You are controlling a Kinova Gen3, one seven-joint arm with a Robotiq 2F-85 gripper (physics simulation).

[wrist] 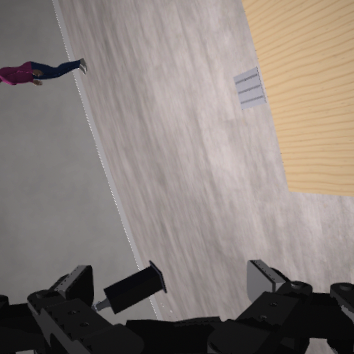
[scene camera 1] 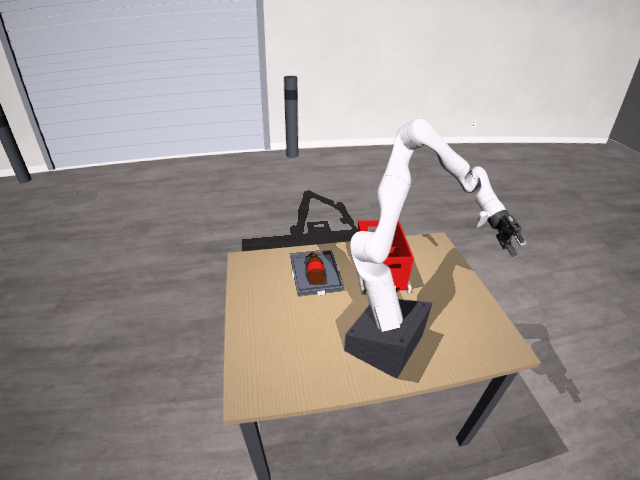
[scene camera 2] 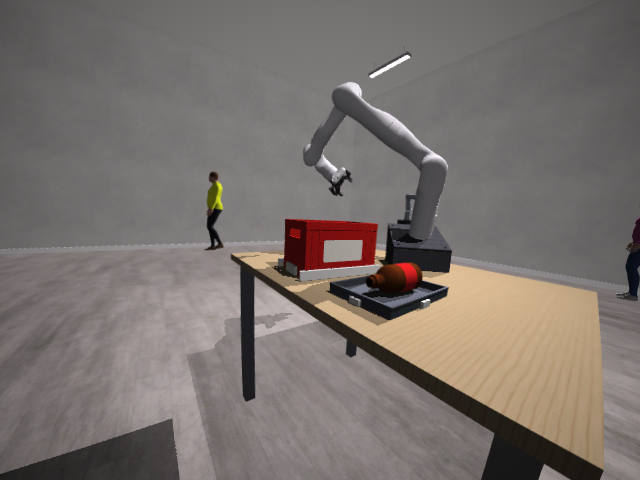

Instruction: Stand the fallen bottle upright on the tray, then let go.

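Seen in the pictures: gripper, fingertip midpoint: (wrist: pixel 170 280) (scene camera 1: pixel 519 250) (scene camera 2: pixel 347 188); arm's base at its link origin: (scene camera 1: pixel 389 321) (scene camera 2: pixel 419 234).
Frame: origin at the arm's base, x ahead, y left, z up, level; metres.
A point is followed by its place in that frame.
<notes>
A brown bottle (scene camera 1: pixel 315 274) @[x 0.304, y 0.260, z -0.069 m] (scene camera 2: pixel 393 279) @[x 0.407, y 0.297, z -0.082 m] with a red label lies on its side in the dark grey tray (scene camera 1: pixel 334 272) @[x 0.389, y 0.180, z -0.129 m] (scene camera 2: pixel 373 304) @[x 0.493, y 0.338, z -0.117 m]. In scene camera 2 its neck points left, near the tray's rim, and in scene camera 1 it points to the back. My gripper (scene camera 1: pixel 517 248) @[x 0.122, y -0.435, z 0.219 m] (scene camera 2: pixel 343 188) @[x 0.122, y -0.435, z 0.219 m] (wrist: pixel 170 280) @[x 0.122, y -0.435, z 0.219 m] is open and empty, high up and well away from the bottle, on the other side of the red crate. In scene camera 1 it hangs beyond the table's right edge. The bottle and tray do not show in the wrist view.
The red crate (scene camera 1: pixel 404 272) @[x 0.291, y -0.101, z -0.033 m] (scene camera 2: pixel 295 253) @[x 0.557, y 0.001, z -0.067 m] stands on the table (scene camera 1: pixel 279 351) @[x -0.039, y 0.371, z -0.134 m] (scene camera 2: pixel 516 330) @[x 0.283, y 0.516, z -0.134 m] (wrist: pixel 312 100) @[x -0.026, y -0.401, z -0.134 m], beside the tray and partly behind the arm in scene camera 1. The arm's dark base block (scene camera 1: pixel 371 345) @[x -0.079, y 0.062, z -0.031 m] (scene camera 2: pixel 419 256) @[x 0.078, y 0.079, z -0.077 m] stands near both. The tray has a low raised rim.
</notes>
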